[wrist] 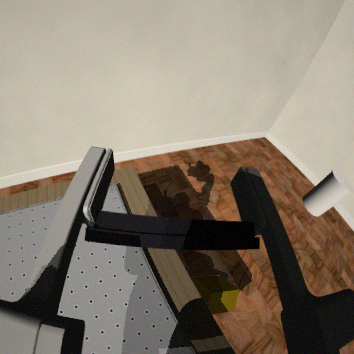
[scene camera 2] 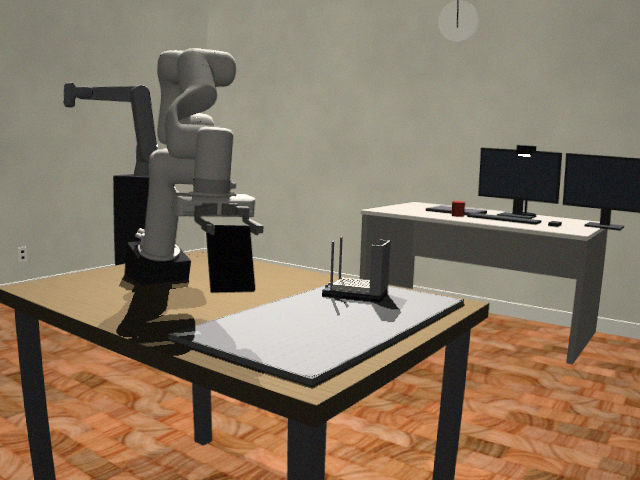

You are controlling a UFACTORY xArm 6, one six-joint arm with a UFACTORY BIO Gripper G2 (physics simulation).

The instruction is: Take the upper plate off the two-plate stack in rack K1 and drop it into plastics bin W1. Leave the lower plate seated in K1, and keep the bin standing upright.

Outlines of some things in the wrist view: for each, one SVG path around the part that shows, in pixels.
My gripper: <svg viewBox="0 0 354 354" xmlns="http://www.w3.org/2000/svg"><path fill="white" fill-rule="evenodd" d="M240 166L230 181L230 186L241 221L254 221L254 236L256 234L261 234L282 305L280 319L287 353L340 354L339 348L354 339L354 291L346 288L323 296L315 296L308 291L283 223L256 168ZM111 148L105 150L104 147L89 147L52 219L25 292L17 301L0 299L0 354L81 354L85 326L84 320L57 315L57 310L81 224L85 223L87 227L93 227L96 210L102 209L114 172L113 151Z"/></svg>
A black gridded plate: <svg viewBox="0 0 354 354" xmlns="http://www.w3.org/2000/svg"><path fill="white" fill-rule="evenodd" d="M84 236L86 241L150 248L194 250L259 248L259 237L254 236L254 221L174 218L96 210L94 226L86 227Z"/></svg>
